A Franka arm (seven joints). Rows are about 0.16 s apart.
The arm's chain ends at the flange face. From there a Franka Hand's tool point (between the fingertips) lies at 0.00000 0.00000 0.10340 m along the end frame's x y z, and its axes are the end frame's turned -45 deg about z.
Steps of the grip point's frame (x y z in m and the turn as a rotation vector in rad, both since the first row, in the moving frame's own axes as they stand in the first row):
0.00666, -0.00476, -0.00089, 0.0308, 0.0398, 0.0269
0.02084, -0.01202, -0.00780, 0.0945, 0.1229, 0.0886
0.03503, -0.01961, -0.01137, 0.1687, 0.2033, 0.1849
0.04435, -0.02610, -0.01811, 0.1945, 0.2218, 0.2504
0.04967, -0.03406, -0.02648, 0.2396, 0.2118, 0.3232
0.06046, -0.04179, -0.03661, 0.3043, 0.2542, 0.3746
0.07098, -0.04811, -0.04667, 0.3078, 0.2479, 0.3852
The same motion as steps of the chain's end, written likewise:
0.00062, -0.00292, -0.00076, 0.0499, 0.0064, 0.0269
0.00347, -0.00752, -0.00656, 0.1537, 0.0201, 0.0886
0.00592, -0.01214, -0.00779, 0.2630, 0.0245, 0.1849
0.00719, -0.02038, -0.01367, 0.2944, 0.0193, 0.2504
0.00776, -0.02700, -0.02128, 0.3192, -0.0197, 0.3232
0.00923, -0.03279, -0.02868, 0.3949, -0.0354, 0.3746
0.01270, -0.04479, -0.03880, 0.3929, -0.0424, 0.3852

